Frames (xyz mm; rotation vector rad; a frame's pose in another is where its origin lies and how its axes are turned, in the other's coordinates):
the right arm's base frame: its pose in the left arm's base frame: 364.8 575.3 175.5 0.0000 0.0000 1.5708
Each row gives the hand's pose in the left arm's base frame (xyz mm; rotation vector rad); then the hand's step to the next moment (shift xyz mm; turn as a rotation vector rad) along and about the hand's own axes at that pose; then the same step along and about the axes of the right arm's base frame.
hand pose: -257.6 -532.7 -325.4 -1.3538 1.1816 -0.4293
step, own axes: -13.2 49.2 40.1 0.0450 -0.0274 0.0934
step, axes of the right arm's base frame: 43.7 -9.6 -46.9 0.0045 -0.1064 -0.0125
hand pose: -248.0 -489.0 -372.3 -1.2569 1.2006 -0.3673
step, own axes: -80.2 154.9 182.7 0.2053 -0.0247 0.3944
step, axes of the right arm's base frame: 211.8 -63.2 -122.3 0.0385 -0.4214 -0.1387
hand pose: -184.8 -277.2 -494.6 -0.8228 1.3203 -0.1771
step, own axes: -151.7 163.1 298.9 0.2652 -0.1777 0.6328
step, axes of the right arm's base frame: 329.0 -173.8 23.1 -0.0011 -0.7035 -0.0864
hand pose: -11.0 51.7 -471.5 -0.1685 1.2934 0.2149
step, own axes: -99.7 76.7 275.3 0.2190 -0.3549 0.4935
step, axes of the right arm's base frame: 134.9 -211.7 169.1 -0.2094 -0.6062 -0.0784
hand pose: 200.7 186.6 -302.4 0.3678 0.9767 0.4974
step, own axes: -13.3 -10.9 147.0 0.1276 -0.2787 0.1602
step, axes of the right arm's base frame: -27.3 -122.1 79.1 -0.1722 -0.2611 -0.1476
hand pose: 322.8 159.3 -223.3 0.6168 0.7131 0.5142
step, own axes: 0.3 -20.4 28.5 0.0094 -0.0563 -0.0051
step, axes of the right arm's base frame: -23.9 -25.4 3.2 -0.0323 -0.0149 -0.0450
